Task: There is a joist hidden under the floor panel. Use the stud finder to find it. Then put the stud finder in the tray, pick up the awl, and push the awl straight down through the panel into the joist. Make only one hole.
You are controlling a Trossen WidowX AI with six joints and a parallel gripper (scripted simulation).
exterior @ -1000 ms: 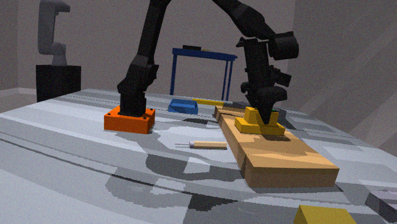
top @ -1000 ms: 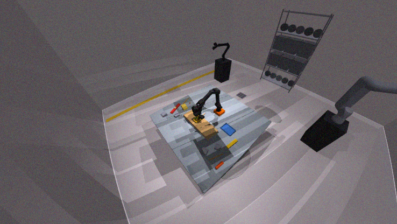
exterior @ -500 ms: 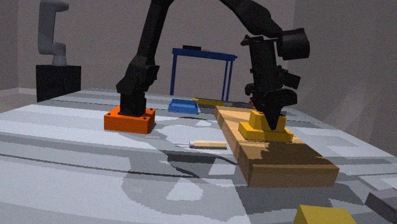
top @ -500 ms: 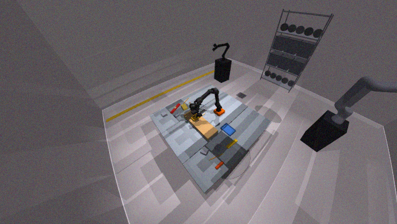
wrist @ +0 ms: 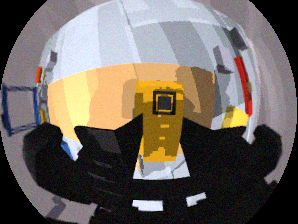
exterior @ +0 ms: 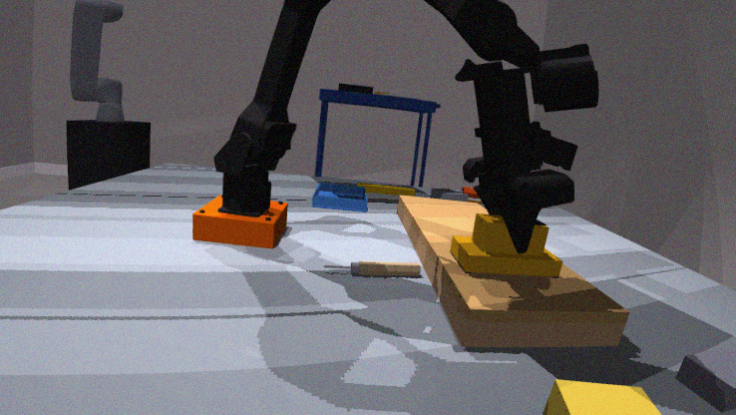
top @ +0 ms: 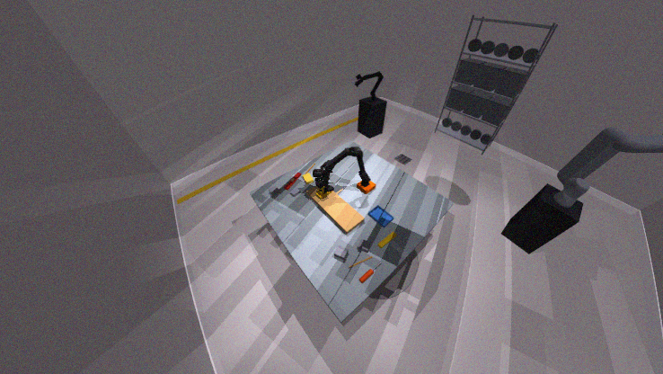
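Now: the blue tray 44 cm to the left of my gripper tip, 25 cm behind it and 5 cm below it. The rest, counted from my gripper tip: awl (18 cm behind, 6 cm below, 3 cm to the left); then green square light (3 cm above, 2 cm ahead); then yellow stud finder (2 cm above).
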